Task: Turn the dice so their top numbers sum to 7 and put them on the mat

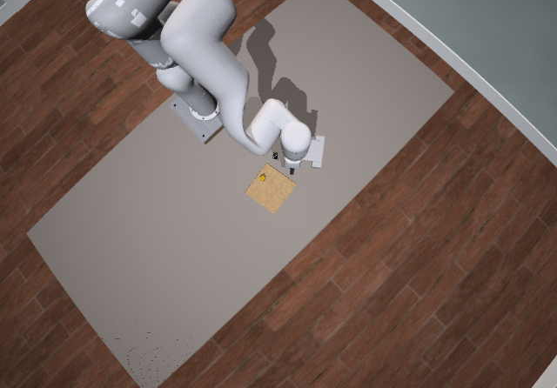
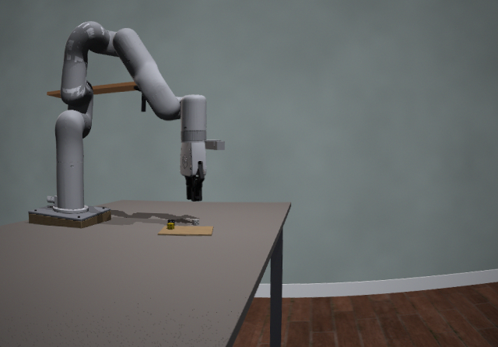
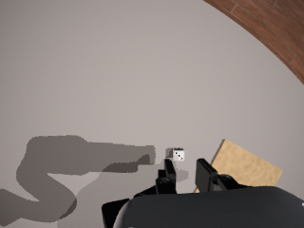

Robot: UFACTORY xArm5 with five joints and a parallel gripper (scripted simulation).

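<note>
Right now the white die is 90 mm below my hand. From my hand the other things lie so: black die 90 mm below, 70 mm behind, 20 mm to the right; then yellow die 120 mm to the right, 80 mm below, 60 mm behind; then tan mat 130 mm to the right, 90 mm below, 20 mm behind.
</note>
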